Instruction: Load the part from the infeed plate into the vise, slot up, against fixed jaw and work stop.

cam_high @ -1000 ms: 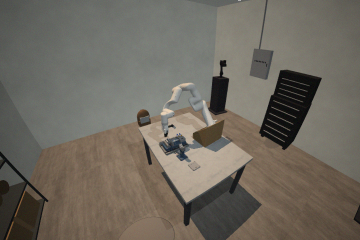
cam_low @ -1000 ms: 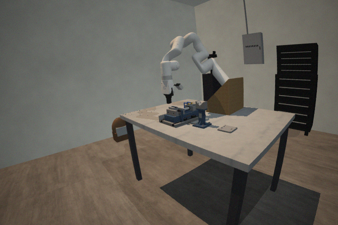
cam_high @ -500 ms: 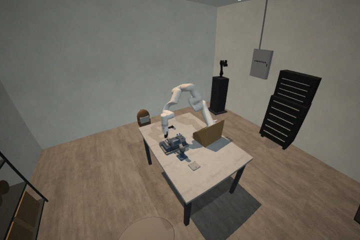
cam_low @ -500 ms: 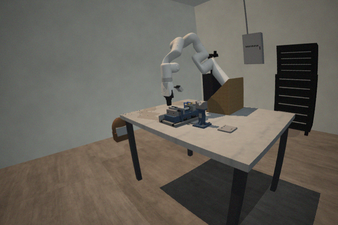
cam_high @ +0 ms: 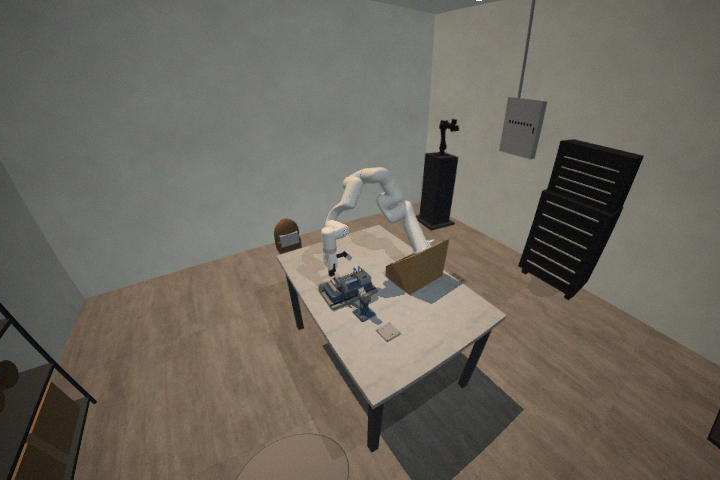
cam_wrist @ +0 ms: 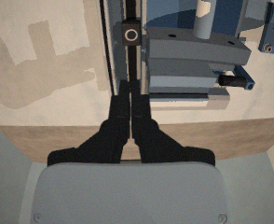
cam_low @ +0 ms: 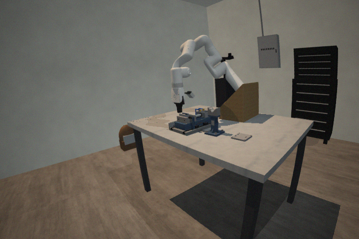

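Right now the part is 50 mm to the left of my hand and 30 mm below it. Also, from my hand: moving jaw 60 mm to the left, 50 mm below, 40 mm behind; then air cylinder rod 90 mm behind, 60 mm to the left, 50 mm below; then work stop 110 mm to the left, 40 mm below, 10 mm behind.
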